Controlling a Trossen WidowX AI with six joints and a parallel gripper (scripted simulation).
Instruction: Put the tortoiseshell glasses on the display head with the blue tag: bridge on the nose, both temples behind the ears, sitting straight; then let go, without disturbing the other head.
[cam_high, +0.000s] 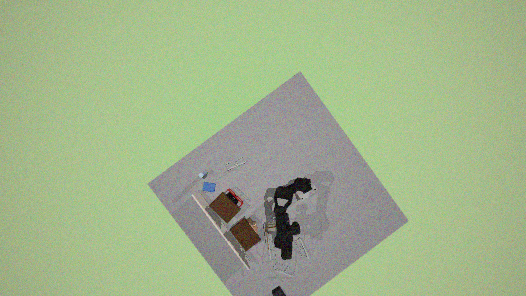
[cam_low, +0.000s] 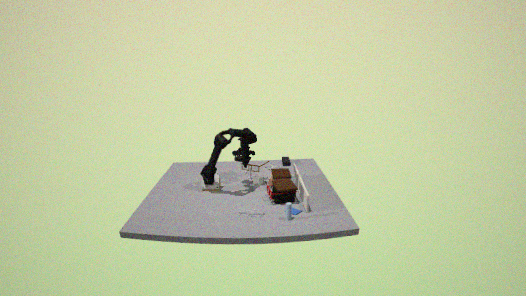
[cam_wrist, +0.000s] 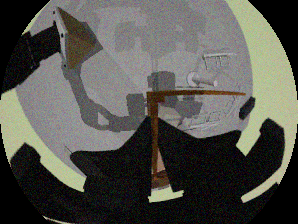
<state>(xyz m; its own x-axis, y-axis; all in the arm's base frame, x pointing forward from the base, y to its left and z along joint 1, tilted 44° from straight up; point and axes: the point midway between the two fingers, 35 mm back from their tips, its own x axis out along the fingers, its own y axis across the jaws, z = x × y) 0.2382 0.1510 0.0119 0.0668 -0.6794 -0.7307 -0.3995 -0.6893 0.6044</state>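
Now: the white block 8 cm ahead of my gripper tip, 2 cm to the left of it and 10 cm below it. From my gripper tip the other things lie so: blue tag (31 cm ahead, 43 cm to the right, 12 cm below); white panel (37 cm ahead, 16 cm to the right, 7 cm below); display head (22 cm ahead, 6 cm to the right, 7 cm below).
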